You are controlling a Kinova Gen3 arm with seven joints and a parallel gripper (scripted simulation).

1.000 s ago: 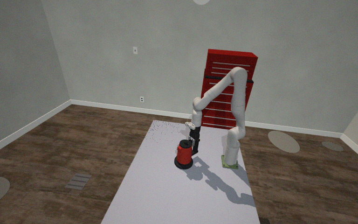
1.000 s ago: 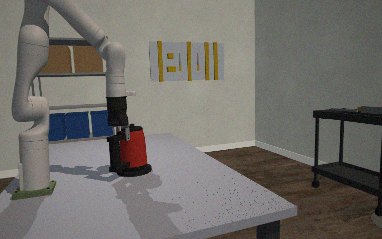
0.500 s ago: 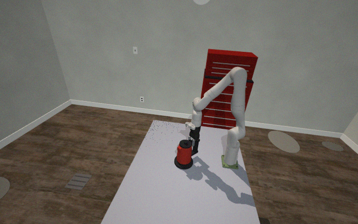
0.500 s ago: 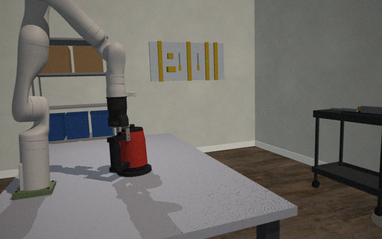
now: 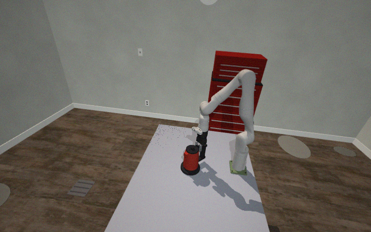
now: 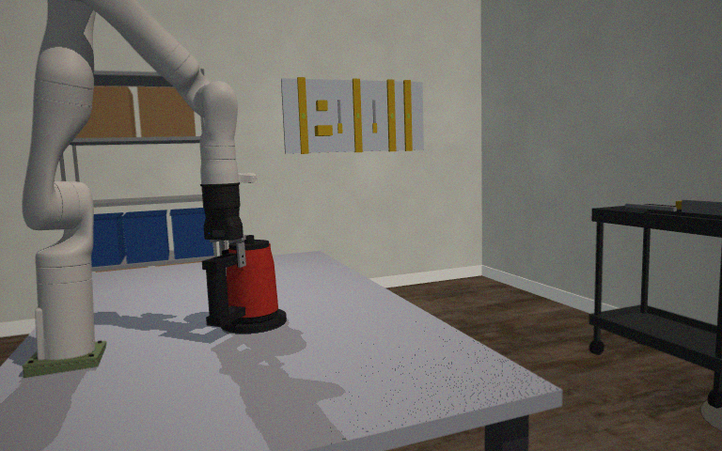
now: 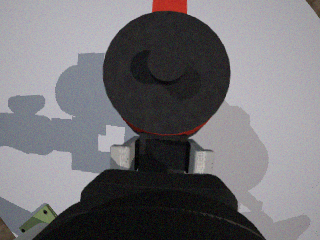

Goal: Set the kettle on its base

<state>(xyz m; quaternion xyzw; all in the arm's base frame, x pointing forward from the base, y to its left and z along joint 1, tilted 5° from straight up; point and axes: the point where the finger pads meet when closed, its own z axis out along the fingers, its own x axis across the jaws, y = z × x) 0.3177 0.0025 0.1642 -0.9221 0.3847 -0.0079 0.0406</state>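
Right now the red kettle is 5 cm below my hand, 2 cm to the left of it and 2 cm ahead of it. From my hand the other things lie so: round black base: 15 cm below, 4 cm to the left, 4 cm ahead.
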